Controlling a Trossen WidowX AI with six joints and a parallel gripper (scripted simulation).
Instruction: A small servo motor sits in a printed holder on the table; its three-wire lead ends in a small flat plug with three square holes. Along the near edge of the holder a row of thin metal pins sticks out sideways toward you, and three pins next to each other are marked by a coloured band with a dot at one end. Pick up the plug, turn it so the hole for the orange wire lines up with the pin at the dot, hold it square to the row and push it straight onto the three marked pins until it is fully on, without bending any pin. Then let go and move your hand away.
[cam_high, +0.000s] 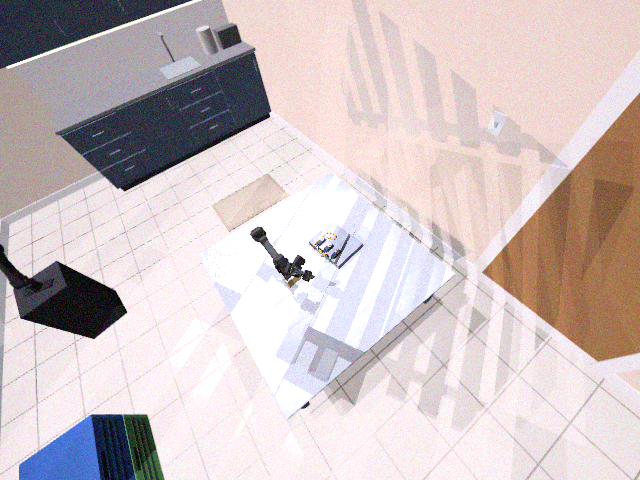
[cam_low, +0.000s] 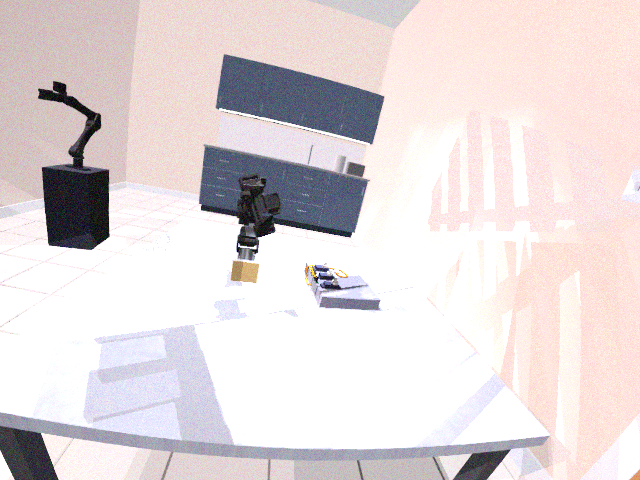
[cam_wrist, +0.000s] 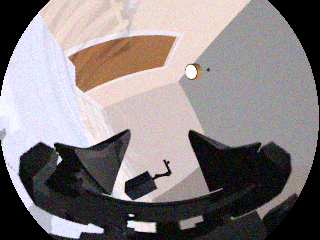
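The grey printed holder lies 420 mm ahead of my gripper tip, 340 mm below it and 190 mm to the left of it.
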